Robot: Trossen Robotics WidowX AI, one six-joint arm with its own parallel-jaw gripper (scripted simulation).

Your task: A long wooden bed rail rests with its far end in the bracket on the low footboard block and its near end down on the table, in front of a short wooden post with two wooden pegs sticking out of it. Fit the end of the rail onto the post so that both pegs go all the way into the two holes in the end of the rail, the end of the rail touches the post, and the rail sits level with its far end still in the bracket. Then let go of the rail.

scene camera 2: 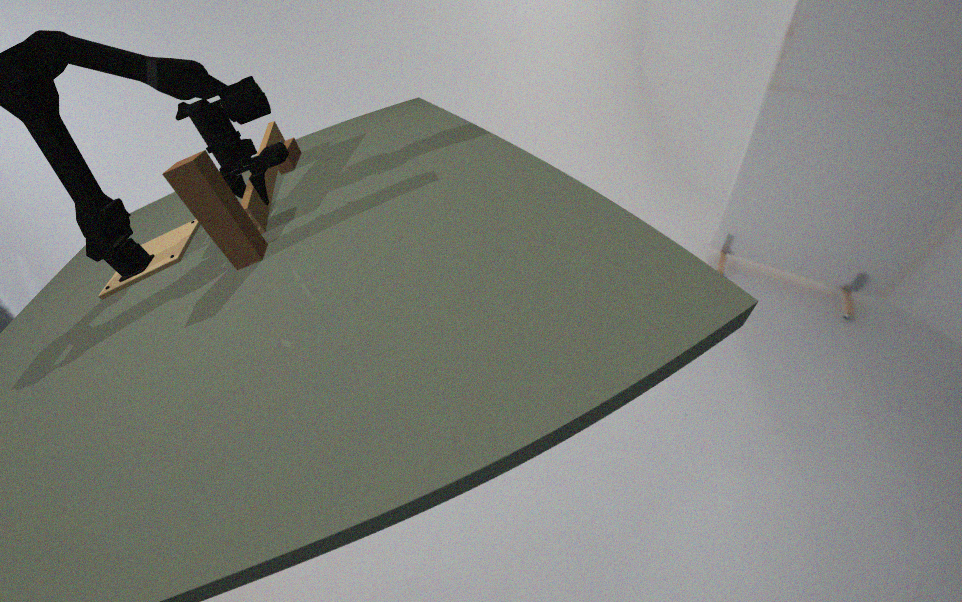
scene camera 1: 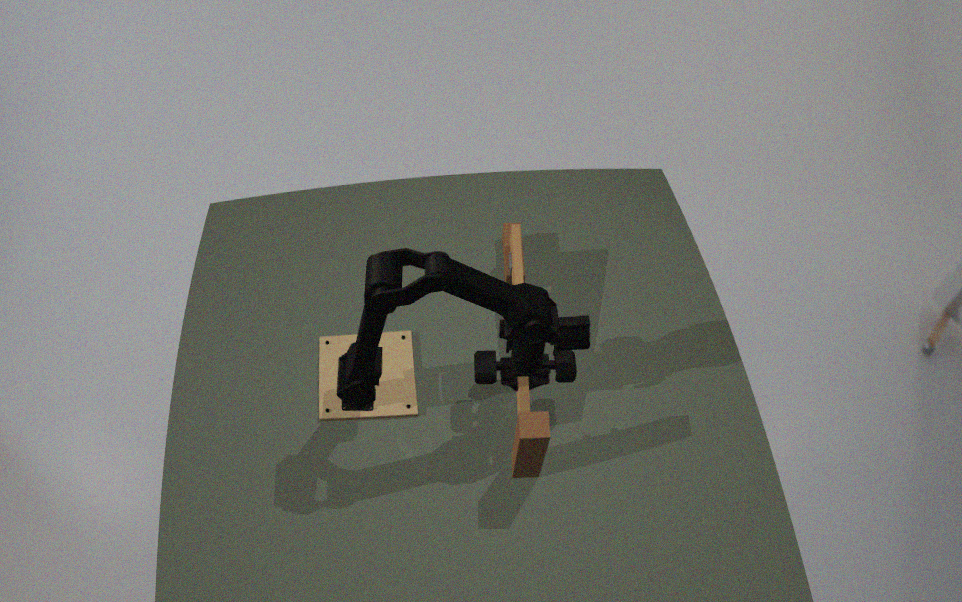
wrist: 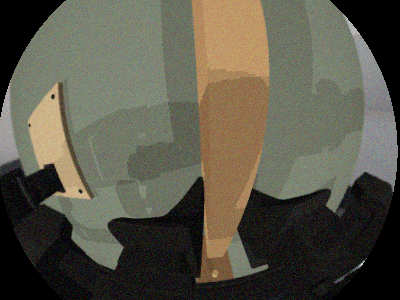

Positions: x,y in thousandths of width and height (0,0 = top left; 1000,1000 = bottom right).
Labels:
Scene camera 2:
my gripper: 274,343
wooden rail: 267,348
wooden post: 205,301
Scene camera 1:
my gripper: 542,645
wooden rail: 536,400
wooden post: 554,725
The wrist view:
my gripper: 531,598
wooden rail: 579,172
wooden post: 531,898

